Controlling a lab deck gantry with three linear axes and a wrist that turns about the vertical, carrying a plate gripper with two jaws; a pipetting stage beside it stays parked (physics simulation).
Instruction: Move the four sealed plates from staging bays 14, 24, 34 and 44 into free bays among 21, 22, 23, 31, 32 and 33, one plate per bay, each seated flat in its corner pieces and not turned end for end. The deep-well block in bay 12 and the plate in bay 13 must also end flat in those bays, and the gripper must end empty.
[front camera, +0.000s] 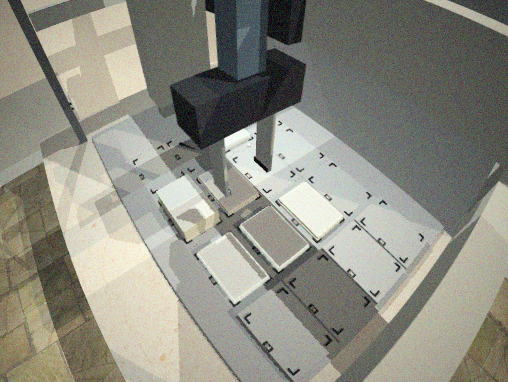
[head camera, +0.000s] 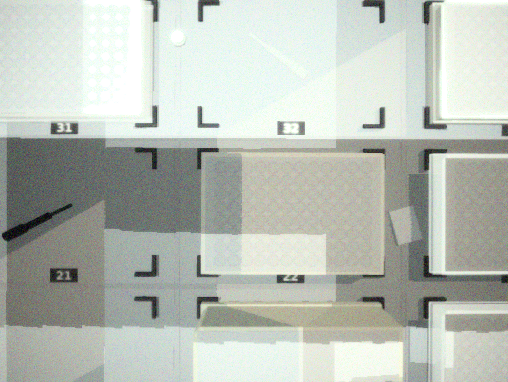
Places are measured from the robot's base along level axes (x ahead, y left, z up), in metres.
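Pixels of known places: gripper, fingertip midpoint: (front camera: 243, 176); robot's base, origin of the base link: (front camera: 134, 162).
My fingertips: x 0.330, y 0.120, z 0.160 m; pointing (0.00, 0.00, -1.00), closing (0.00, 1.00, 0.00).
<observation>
Ahead of a thing's pixels: the offset from my fingertips to its top centre.
My gripper (front camera: 243, 181) hangs above the plate in bay 22, jaws apart with nothing between them. That tan plate @[dx -0.102, dy +0.030, dz -0.145 m] (front camera: 245, 192) (head camera: 300, 200) lies flat within bay 22's corner pieces. A white plate @[dx -0.266, dy +0.137, dz -0.145 m] (front camera: 239, 138) (head camera: 65, 60) lies in bay 31, partly behind the jaws in the front view. One plate @[dx +0.062, dy +0.030, dz -0.145 m] (front camera: 274, 237) (head camera: 475, 215) is in bay 23 and another @[dx +0.062, dy +0.137, dz -0.145 m] (front camera: 311, 210) (head camera: 475, 60) in bay 33, both looking flat. The tall deep-well block @[dx -0.102, dy -0.077, dz -0.118 m] (front camera: 185, 197) (head camera: 250, 360) stands upright in bay 12. A plate @[dx +0.062, dy -0.077, dz -0.145 m] (front camera: 232, 267) (head camera: 480, 355) lies flat in bay 13.
A dark pen-like tool @[dx -0.283, dy +0.024, dz -0.152 m] (front camera: 187, 146) (head camera: 37, 221) lies in bay 21. A pale thin stick @[dx -0.112, dy +0.143, dz -0.152 m] (head camera: 277, 55) lies in bay 32. A white disc @[dx -0.184, dy +0.155, dz -0.156 m] (head camera: 177, 38) sits between bays 31 and 32, and a small pale slip @[dx -0.019, dy +0.021, dz -0.159 m] (head camera: 406, 226) between bays 22 and 23. A black block (front camera: 287, 22) hangs behind the gantry column.
</observation>
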